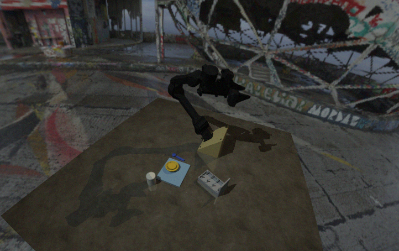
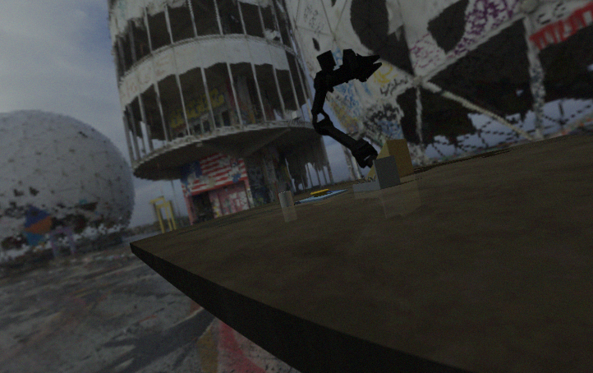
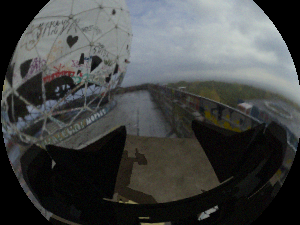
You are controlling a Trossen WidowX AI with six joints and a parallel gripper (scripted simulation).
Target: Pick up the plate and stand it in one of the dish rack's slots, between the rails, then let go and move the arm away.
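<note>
The yellow plate is 17 cm ahead of my gripper tip, 29 cm to the right of it and 41 cm below it. Also, from my gripper tip: blue spoon (8 cm ahead, 29 cm to the right, 42 cm below); light blue mat (18 cm ahead, 27 cm to the right, 43 cm below); grey dish rack (20 cm ahead, 6 cm to the right, 41 cm below).
</note>
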